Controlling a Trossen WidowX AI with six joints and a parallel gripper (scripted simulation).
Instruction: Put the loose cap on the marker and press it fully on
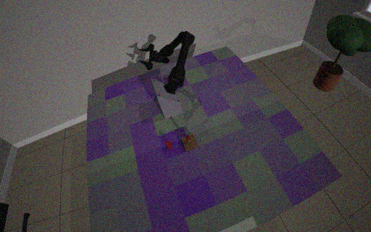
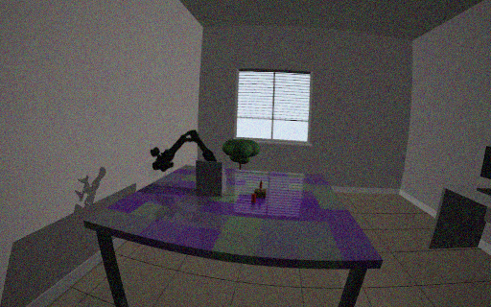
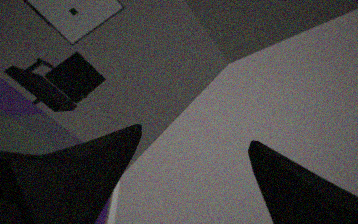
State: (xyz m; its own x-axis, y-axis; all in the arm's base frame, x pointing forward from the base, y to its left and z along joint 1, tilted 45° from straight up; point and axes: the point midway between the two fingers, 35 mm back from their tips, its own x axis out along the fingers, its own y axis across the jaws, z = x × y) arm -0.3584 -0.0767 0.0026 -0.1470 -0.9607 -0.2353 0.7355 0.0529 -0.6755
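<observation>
My gripper tip is now 64 cm short of the red cap, 6 cm to the left of it and 21 cm above it. Also, from my gripper tip: block: 68 cm ahead, 5 cm to the left, 22 cm below.
</observation>
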